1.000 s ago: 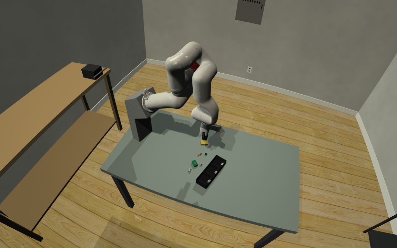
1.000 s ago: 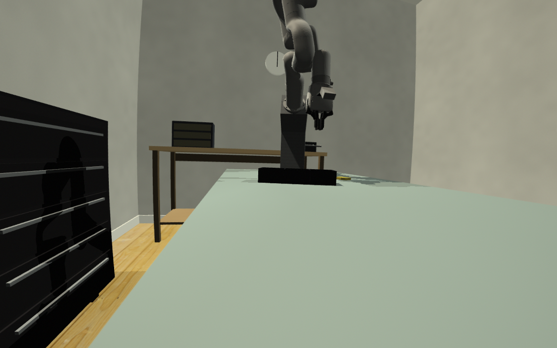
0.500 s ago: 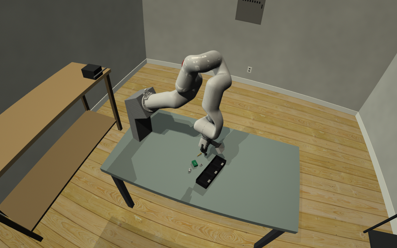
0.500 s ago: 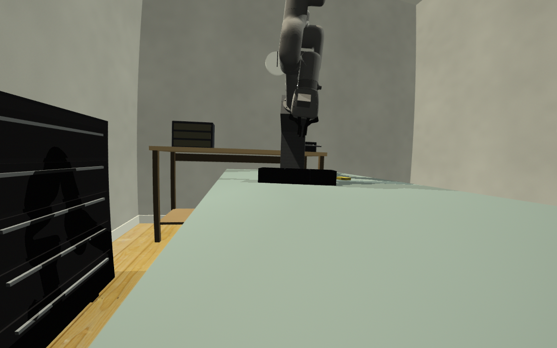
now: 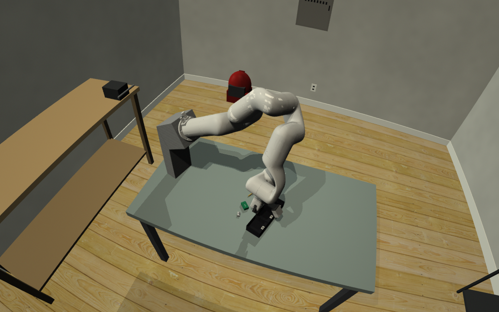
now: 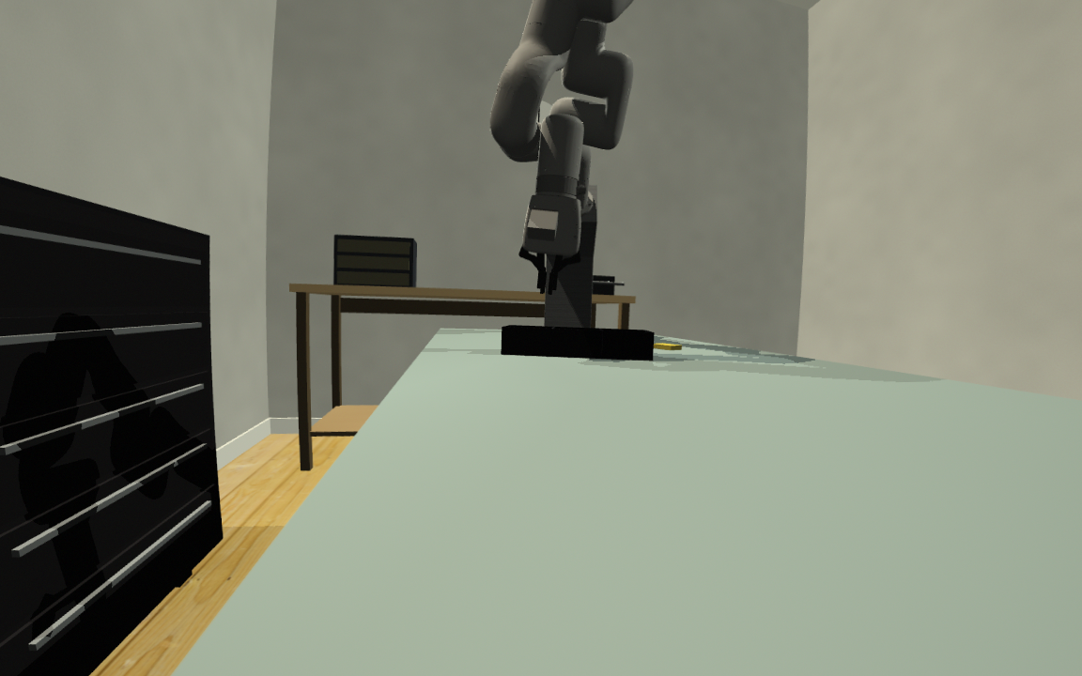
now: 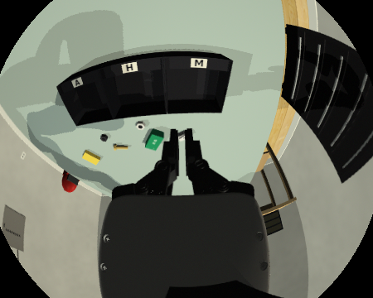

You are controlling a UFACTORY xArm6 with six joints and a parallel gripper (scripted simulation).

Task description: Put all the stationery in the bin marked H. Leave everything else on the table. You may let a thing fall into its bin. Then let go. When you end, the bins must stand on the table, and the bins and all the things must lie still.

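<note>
Now: the bin rack 5 cm ahead of my hand, 4 cm to the left of it and 10 cm below it. From my hand the other things lie so: small white piece: 10 cm behind, 3 cm to the left, 12 cm below; then green block: 8 cm behind, 9 cm to the left, 12 cm below; then white ring: 3 cm behind, 9 cm to the left, 12 cm below.
</note>
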